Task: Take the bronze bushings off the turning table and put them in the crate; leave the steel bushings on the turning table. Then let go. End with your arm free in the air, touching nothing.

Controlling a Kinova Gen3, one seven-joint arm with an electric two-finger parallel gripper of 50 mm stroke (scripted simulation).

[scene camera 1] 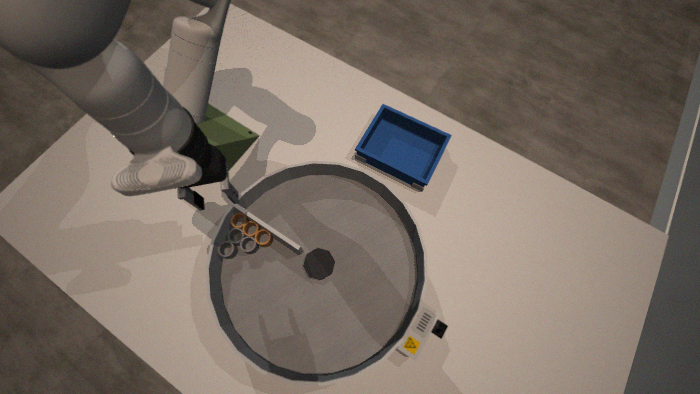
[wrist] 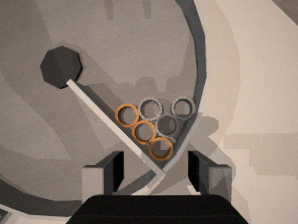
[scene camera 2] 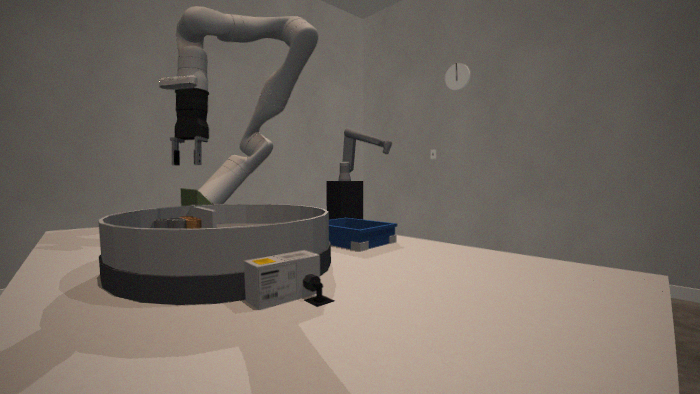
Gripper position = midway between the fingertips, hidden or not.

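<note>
I can see my gripper (scene camera 1: 219, 201), and it is visible as well at (scene camera 2: 186, 164) and at (wrist: 155, 164). There is a round turning table (scene camera 1: 338, 303), and the wrist view has the round turning table (wrist: 119, 59) too. A blue crate (scene camera 1: 414, 147) is also here, and I see the same blue crate (scene camera 2: 356, 234).
</note>
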